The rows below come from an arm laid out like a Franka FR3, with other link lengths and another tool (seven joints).
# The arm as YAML. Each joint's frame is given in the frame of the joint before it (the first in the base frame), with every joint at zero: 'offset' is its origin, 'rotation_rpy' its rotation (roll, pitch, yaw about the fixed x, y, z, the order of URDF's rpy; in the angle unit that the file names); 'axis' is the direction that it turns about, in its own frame. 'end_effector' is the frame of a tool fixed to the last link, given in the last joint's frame.
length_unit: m
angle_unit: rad
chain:
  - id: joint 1
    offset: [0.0, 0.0, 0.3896]
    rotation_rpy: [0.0, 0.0, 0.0]
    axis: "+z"
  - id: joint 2
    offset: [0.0, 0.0, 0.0]
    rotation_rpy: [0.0, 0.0, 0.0]
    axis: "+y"
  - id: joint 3
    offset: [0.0, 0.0, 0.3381]
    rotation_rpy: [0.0, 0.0, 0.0]
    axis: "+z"
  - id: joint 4
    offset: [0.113, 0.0, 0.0]
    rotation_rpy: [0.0, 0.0, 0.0]
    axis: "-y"
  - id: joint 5
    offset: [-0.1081, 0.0, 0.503]
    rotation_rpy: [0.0, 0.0, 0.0]
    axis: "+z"
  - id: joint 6
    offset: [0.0, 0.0, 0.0]
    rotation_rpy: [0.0, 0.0, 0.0]
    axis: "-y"
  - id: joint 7
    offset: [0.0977, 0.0, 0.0]
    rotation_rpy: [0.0, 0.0, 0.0]
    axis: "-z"
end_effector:
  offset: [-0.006, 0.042, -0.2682]
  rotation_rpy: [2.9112, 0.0, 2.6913]
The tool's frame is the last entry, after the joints.
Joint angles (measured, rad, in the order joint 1, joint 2, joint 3, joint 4, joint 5, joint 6, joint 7), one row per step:
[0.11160, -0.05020, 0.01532, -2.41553, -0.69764, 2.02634, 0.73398]
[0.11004, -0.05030, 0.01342, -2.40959, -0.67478, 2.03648, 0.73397]
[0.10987, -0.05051, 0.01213, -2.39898, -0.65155, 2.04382, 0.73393]
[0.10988, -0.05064, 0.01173, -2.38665, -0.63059, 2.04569, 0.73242]
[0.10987, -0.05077, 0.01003, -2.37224, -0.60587, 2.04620, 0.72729]
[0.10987, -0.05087, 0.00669, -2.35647, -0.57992, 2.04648, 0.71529]
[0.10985, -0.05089, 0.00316, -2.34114, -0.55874, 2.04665, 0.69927]
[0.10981, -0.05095, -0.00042, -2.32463, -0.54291, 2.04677, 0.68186]
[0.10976, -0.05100, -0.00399, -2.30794, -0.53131, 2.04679, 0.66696]
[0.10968, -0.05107, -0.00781, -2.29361, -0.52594, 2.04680, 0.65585]
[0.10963, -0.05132, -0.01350, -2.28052, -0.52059, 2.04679, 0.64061]
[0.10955, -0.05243, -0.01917, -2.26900, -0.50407, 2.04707, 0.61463]
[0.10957, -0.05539, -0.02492, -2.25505, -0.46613, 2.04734, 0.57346]
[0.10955, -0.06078, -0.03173, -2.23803, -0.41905, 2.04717, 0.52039]
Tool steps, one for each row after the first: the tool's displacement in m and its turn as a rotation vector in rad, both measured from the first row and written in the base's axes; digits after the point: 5 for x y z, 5 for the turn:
[0.00371, 0.00382, 0.00130, 0.02230, -0.01119, -0.01519]
[0.00950, 0.00866, 0.00506, 0.04393, -0.02524, -0.02975]
[0.01509, 0.01294, 0.00989, 0.06150, -0.03638, -0.04267]
[0.02105, 0.01702, 0.01565, 0.08189, -0.04631, -0.05690]
[0.02733, 0.02046, 0.02217, 0.10423, -0.05366, -0.06765]
[0.03348, 0.02295, 0.02884, 0.12364, -0.05885, -0.07159]
[0.04050, 0.02455, 0.03655, 0.13956, -0.06508, -0.07035]
[0.04786, 0.02535, 0.04469, 0.15207, -0.07323, -0.06807]
[0.05443, 0.02470, 0.05201, 0.15918, -0.08157, -0.06509]
[0.06014, 0.02280, 0.05887, 0.16642, -0.08689, -0.06042]
[0.06417, 0.02281, 0.06501, 0.18307, -0.08582, -0.05360]
[0.06803, 0.02681, 0.07290, 0.21824, -0.08113, -0.04636]
[0.07284, 0.03198, 0.08403, 0.26248, -0.07708, -0.03368]

